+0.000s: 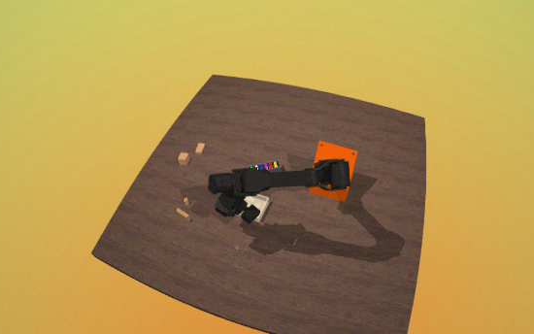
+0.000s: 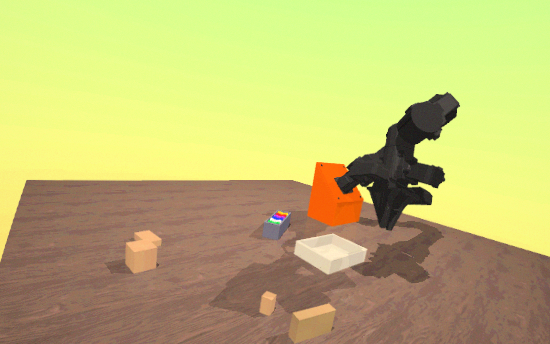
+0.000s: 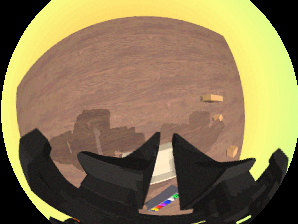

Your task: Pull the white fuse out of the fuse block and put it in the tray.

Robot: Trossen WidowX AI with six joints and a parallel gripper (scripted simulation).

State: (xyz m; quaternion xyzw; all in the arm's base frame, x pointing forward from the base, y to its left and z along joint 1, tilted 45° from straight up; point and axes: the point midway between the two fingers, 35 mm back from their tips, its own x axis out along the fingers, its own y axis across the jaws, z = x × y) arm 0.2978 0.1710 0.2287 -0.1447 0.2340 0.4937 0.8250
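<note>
The white fuse lies 280 mm to the right of my gripper tip and 90 mm below it. Round my gripper tip: white tray 30 mm behind, 120 mm to the right, 110 mm below.
</note>
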